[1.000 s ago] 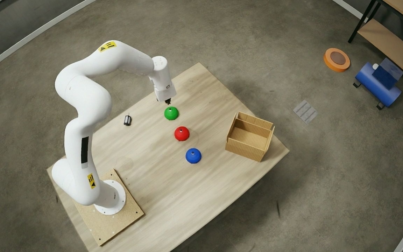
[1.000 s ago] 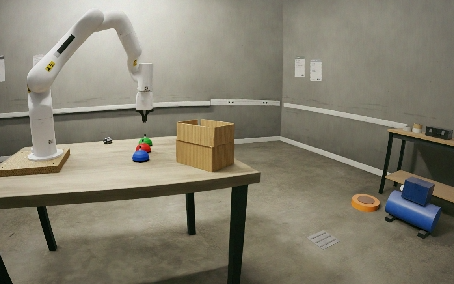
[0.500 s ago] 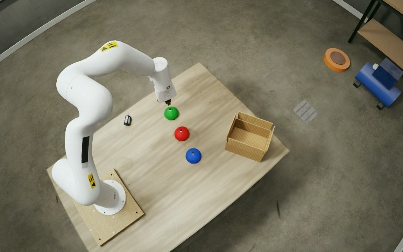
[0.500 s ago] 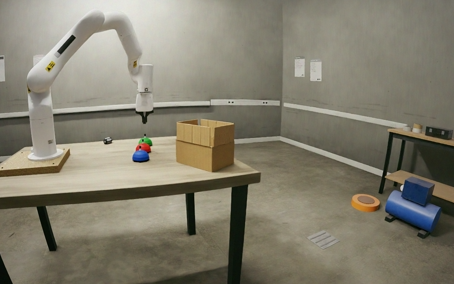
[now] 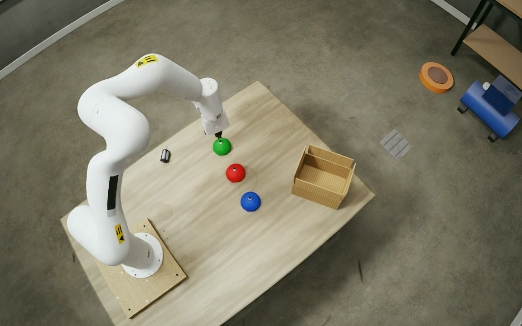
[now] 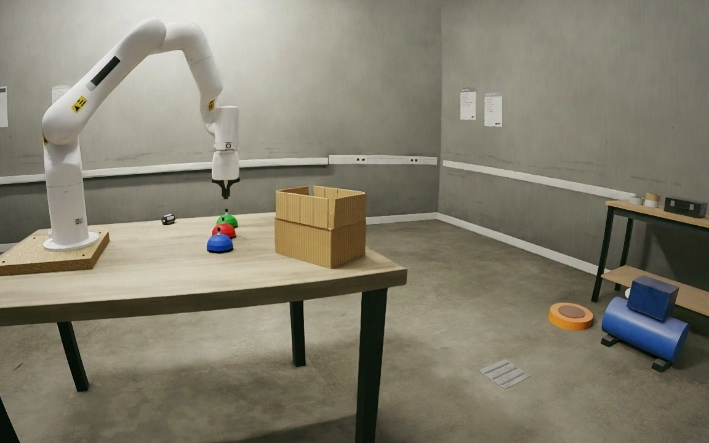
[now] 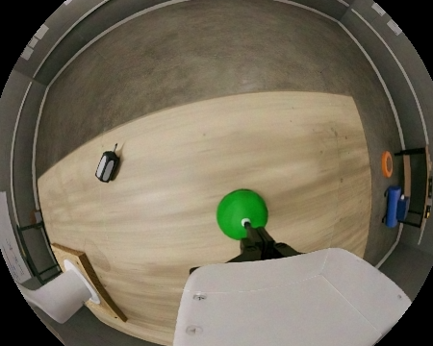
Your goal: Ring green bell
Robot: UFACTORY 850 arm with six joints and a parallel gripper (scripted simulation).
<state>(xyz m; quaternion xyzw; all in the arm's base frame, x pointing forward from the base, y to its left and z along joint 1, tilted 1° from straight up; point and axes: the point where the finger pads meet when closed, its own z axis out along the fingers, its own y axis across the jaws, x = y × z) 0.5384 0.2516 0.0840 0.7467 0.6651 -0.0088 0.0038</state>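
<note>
My gripper is now 80 mm above the green bell. The rest, counted from my hand: blue bell: 290 mm to the right, 80 mm below, 30 mm behind; red bell: 140 mm to the right, 80 mm below, 20 mm behind; black object: 240 mm behind, 120 mm to the left, 110 mm below.
</note>
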